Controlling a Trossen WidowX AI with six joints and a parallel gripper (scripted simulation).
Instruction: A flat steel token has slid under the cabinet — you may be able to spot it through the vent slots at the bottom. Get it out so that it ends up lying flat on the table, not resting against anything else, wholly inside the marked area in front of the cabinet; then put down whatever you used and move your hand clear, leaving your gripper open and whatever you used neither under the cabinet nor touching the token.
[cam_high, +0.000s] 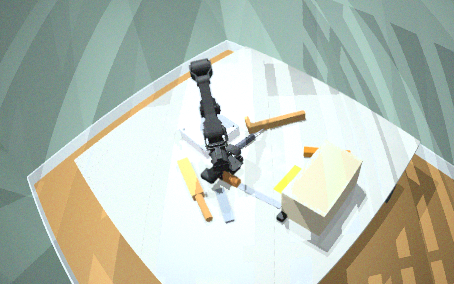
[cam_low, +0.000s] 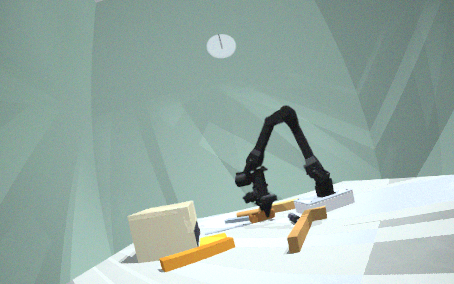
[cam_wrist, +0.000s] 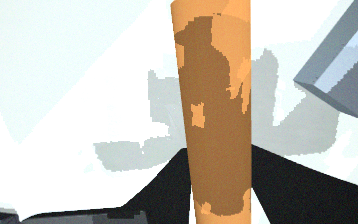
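The grey flat bar is 110 mm ahead of my gripper tip and 80 mm to the right of it. The rest, counted from my gripper tip: orange paddle: 130 mm to the right, 10 mm above; orange bar: 390 mm to the left, 220 mm ahead, 10 mm above.
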